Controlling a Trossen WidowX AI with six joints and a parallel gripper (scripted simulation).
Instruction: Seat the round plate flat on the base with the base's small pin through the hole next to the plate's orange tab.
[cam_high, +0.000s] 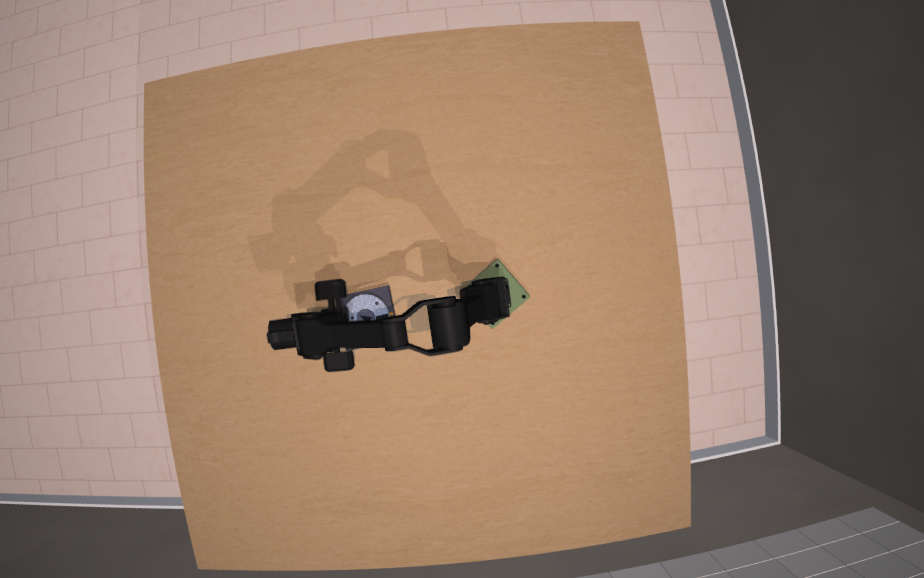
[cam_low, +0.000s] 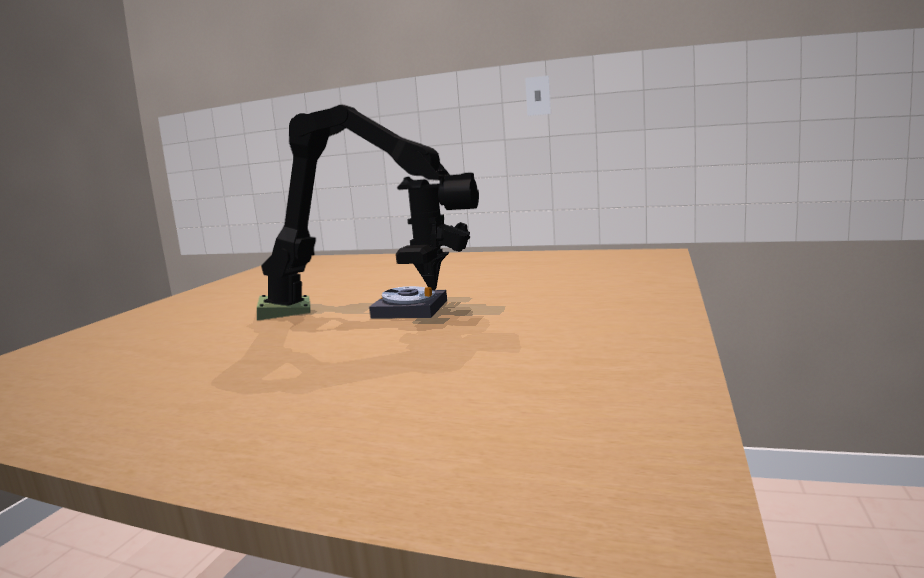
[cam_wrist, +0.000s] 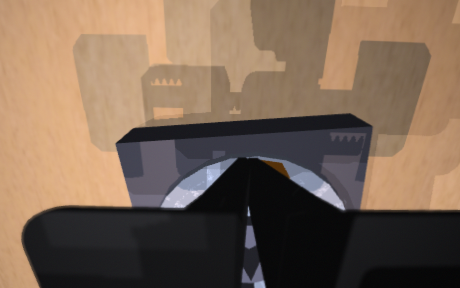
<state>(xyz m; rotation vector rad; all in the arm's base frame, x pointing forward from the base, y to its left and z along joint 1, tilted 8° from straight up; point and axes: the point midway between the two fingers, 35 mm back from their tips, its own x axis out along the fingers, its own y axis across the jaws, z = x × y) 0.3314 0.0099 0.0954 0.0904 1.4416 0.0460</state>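
Right now the round plate is 5 cm behind my hand and 4 cm below it. The rest, counted from my hand: dark square base 6 cm below, 5 cm behind; then raised centre hub 5 cm behind, 4 cm below.
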